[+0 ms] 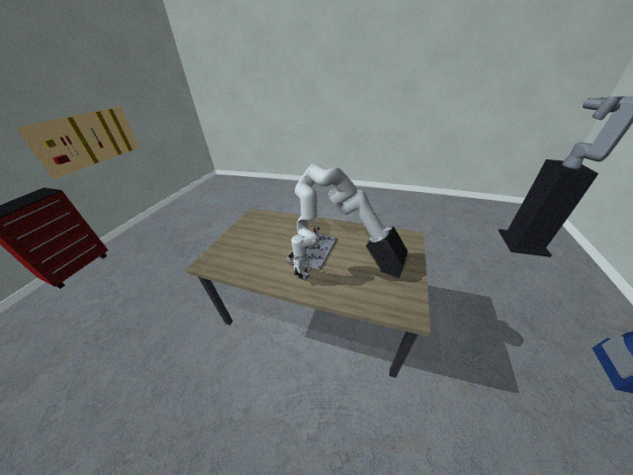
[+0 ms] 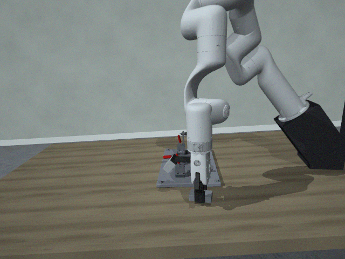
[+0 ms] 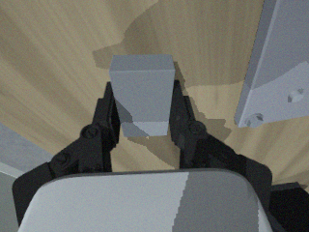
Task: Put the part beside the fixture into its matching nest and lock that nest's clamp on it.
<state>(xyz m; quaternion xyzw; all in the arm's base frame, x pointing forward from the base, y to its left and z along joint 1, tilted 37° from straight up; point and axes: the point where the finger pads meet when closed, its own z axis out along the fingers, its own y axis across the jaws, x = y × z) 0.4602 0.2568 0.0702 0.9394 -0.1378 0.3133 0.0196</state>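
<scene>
Now: hand 270 mm to the left of the grey fixture plate, 30 mm above it and 10 mm short of it. Also, from my hand: flat grey block (10 mm below).
</scene>
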